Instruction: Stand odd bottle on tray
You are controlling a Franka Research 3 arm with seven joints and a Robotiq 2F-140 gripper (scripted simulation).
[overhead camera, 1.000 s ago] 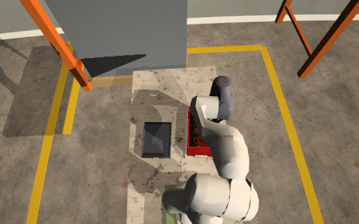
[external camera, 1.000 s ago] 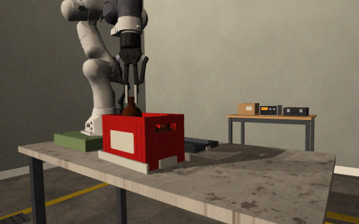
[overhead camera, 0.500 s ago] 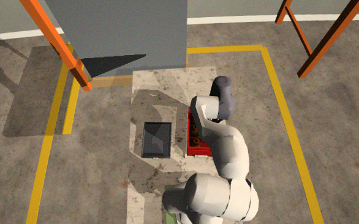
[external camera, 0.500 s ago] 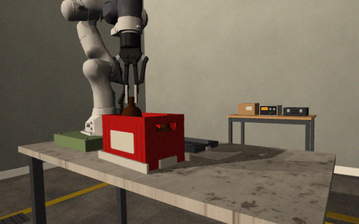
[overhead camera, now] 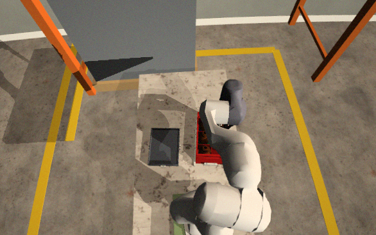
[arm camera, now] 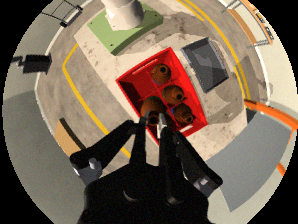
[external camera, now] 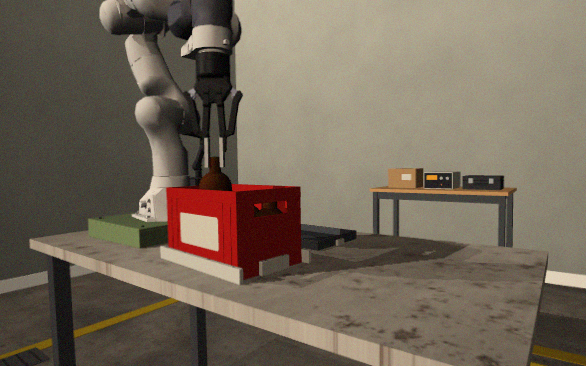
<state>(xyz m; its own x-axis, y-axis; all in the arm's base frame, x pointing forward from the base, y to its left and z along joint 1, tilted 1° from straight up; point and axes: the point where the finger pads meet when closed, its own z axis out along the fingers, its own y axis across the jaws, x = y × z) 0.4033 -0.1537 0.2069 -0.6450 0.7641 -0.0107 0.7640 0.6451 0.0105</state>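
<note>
Right now my hand is 9 cm above the brown bottle. From my hand the other things lie so: dark tray: 1 cm behind, 34 cm to the left, 24 cm below; then red crate: 4 cm to the left, 17 cm below.
</note>
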